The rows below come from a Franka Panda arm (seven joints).
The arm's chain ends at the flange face. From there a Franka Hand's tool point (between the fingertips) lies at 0.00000 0.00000 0.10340 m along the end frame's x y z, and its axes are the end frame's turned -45 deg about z.
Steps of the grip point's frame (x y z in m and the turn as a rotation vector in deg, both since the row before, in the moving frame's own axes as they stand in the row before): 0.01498, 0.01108, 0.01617, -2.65, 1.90, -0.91; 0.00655, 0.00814, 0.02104, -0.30, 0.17, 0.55; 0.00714, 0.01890, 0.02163, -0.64, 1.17, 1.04; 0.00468, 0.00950, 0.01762, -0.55, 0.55, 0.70; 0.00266, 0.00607, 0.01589, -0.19, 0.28, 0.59; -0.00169, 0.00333, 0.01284, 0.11, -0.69, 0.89; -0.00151, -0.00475, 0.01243, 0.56, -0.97, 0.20; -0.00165, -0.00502, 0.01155, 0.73, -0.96, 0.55; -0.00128, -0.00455, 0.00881, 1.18, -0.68, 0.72
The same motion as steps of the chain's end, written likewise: 0.01262, -0.00367, 0.01634, -0.53, 3.22, -0.91; 0.00979, 0.00096, 0.02104, -0.09, 0.33, 0.55; 0.01610, 0.00897, 0.02166, 0.37, 1.28, 1.04; 0.00862, 0.00340, 0.01763, 0.00, 0.78, 0.70; 0.00557, 0.00252, 0.01589, 0.06, 0.33, 0.59; 0.00219, 0.00282, 0.01285, -0.41, -0.57, 0.89; -0.00247, -0.00281, 0.01245, -0.29, -1.08, 0.20; -0.00256, -0.00267, 0.01157, -0.16, -1.20, 0.55; -0.00175, -0.00166, 0.00884, 0.35, -1.32, 0.72
